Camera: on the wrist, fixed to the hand. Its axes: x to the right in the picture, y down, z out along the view.
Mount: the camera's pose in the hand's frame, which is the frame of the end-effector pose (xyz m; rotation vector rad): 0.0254 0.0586 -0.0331 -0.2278 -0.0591 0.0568
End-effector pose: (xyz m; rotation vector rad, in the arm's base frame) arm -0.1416 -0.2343 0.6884 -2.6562 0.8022 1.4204
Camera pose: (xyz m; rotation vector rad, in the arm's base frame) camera -0.1310 -0.3044 0.7004 2.4575 -0.6763 -1.5076
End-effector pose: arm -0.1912 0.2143 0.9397 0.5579 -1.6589 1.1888
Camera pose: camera -0.2335 0.2725 0.9378 0.4085 -1.8421 1.0140
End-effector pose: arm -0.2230 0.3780 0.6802 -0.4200 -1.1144 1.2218
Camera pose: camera -0.2275 0.4306 0.6314 -0.5949 -1.3061 1.1667
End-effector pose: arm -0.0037 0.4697 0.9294 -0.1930 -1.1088 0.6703
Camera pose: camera 0.0086 0.5368 0.9066 -0.4030 -1.2400 0.6023
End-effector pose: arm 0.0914 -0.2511 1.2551 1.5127 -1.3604 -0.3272
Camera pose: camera 0.0910 -0.2464 1.3269 1.2827 -1.3604 -0.4777
